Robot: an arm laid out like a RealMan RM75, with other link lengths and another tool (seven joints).
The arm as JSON. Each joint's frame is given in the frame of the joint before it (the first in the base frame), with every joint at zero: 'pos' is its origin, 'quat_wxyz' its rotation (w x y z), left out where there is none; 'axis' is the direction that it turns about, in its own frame. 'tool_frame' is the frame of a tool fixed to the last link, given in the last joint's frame.
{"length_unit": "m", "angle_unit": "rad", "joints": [
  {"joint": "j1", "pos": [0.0, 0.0, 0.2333], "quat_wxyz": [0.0, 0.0, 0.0, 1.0], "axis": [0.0, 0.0, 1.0]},
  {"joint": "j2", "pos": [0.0, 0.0, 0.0], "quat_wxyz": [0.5, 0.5, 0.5, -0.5], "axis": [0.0, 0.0, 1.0]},
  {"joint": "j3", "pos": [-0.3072, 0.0, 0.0], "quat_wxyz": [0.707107, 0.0, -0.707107, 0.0], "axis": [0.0, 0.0, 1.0]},
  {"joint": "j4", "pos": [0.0, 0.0, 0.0], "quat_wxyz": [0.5, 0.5, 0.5, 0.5], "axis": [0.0, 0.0, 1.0]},
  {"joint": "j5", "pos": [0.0, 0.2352, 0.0], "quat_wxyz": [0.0, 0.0, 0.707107, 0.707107], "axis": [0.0, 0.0, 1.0]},
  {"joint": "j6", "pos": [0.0, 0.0, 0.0], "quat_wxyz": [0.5, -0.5, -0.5, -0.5], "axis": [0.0, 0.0, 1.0]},
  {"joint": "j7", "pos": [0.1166, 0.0, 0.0], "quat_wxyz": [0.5, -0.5, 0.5, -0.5], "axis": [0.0, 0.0, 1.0]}
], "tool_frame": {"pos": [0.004, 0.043, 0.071], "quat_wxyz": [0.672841, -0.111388, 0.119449, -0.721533]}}
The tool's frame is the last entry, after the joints.
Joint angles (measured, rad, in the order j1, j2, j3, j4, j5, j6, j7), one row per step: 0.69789, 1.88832, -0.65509, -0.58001, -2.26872, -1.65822, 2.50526; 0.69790, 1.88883, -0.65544, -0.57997, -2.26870, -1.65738, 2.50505; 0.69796, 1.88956, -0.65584, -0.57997, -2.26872, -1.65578, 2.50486; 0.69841, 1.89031, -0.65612, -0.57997, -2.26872, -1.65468, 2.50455; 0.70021, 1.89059, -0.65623, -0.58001, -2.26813, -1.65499, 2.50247; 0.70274, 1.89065, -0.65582, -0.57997, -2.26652, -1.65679, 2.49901; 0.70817, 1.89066, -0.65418, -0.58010, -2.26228, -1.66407, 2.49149; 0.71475, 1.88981, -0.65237, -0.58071, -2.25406, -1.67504, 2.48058; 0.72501, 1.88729, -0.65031, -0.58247, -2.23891, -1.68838, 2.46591; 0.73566, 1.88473, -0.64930, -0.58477, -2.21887, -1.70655, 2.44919; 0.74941, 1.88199, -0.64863, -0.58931, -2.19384, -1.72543, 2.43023; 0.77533, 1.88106, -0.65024, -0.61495, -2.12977, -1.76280, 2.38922; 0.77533, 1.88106, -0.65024, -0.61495, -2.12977, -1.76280, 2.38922; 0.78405, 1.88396, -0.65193, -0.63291, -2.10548, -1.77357, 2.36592
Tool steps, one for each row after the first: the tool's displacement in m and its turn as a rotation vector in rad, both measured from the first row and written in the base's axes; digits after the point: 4 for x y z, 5 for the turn. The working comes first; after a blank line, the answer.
Tool pose at each row, in the base's axes (x y z in m, rotation vector in rad; the steps are taken from these numbers as rounded here): 0.3485, 0.4315, -0.0144, 0.26091, -2.83554, -0.76094; 0.3485, 0.4316, -0.0147, 0.26116, -2.83565, -0.76117; 0.3485, 0.4317, -0.0150, 0.26144, -2.83590, -0.76212; 0.3482, 0.4319, -0.0154, 0.26236, -2.83575, -0.76247; 0.3473, 0.4326, -0.0156, 0.26784, -2.83392, -0.76187; 0.3457, 0.4335, -0.0156, 0.27592, -2.82987, -0.76059; 0.3418, 0.4350, -0.0155, 0.29312, -2.81899, -0.75498; 0.3365, 0.4371, -0.0149, 0.31715, -2.80212, -0.74851; 0.3284, 0.4411, -0.0130, 0.35273, -2.77579, -0.74563; 0.3187, 0.4449, -0.0110, 0.39235, -2.74280, -0.73896; 0.3065, 0.4501, -0.0083, 0.44130, -2.70238, -0.73539; 0.2780, 0.4616, -0.0009, 0.55671, -2.60385, -0.74172; 0.2780, 0.4616, -0.0009, 0.55671, -2.60385, -0.74172; 0.2664, 0.4664, 0.0021, 0.61675, -2.56223, -0.75084

0.0000, 0.0001, -0.0003, 0.00016, -0.00021, 0.00009; 0.0000, 0.0002, -0.0006, 0.00079, -0.00067, 0.00008; -0.0003, 0.0004, -0.0010, 0.00111, -0.00083, 0.00065; -0.0012, 0.0011, -0.0012, 0.00128, -0.00042, 0.00469; -0.0028, 0.0020, -0.0012, 0.00140, 0.00150, 0.01109; -0.0067, 0.0035, -0.0011, -0.00006, 0.00808, 0.02577; -0.0120, 0.0056, -0.0005, -0.00101, 0.01838, 0.04669; -0.0201, 0.0096, 0.0014, 0.00231, 0.03330, 0.07737; -0.0298, 0.0134, 0.0034, 0.00413, 0.05324, 0.11338; -0.0420, 0.0186, 0.0061, 0.00974, 0.07583, 0.15752; -0.0705, 0.0301, 0.0135, 0.03464, 0.12519, 0.26207; -0.0705, 0.0301, 0.0135, 0.03464, 0.12519, 0.26207; -0.0821, 0.0349, 0.0165, 0.05120, 0.13872, 0.31284
